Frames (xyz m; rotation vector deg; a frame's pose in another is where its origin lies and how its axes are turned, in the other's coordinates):
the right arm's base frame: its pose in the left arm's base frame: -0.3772 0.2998 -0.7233 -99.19 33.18 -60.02
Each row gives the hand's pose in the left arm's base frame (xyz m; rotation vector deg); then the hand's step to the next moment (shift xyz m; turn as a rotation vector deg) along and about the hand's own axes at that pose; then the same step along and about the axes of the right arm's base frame.
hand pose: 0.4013 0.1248 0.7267 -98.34 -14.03 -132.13
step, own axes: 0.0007 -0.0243 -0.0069 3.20 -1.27 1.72
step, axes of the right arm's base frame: -0.0237 -0.0087 -0.0011 0.48 -3.79 0.48
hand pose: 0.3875 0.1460 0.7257 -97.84 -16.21 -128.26
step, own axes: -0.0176 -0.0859 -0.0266 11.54 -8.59 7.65
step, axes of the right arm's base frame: -0.0905 -0.0137 -0.0037 -1.42 -15.82 3.65
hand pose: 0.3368 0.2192 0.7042 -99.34 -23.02 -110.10
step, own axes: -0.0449 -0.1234 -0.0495 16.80 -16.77 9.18
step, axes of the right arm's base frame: -0.1325 -0.0089 -0.0455 -5.91 -24.56 3.09
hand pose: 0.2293 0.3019 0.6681 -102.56 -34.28 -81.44
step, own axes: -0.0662 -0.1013 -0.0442 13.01 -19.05 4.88
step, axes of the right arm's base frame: -0.0987 0.0059 -0.0826 -8.34 -21.97 -1.95
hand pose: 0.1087 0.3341 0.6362 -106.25 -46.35 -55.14
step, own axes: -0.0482 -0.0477 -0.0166 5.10 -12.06 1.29
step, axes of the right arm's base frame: -0.0392 0.0108 -0.0568 -5.54 -11.33 -3.75
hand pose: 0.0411 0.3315 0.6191 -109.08 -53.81 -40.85
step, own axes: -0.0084 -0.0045 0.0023 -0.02 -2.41 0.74
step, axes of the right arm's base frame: -0.0068 0.0040 -0.0058 -1.83 -1.41 -1.01
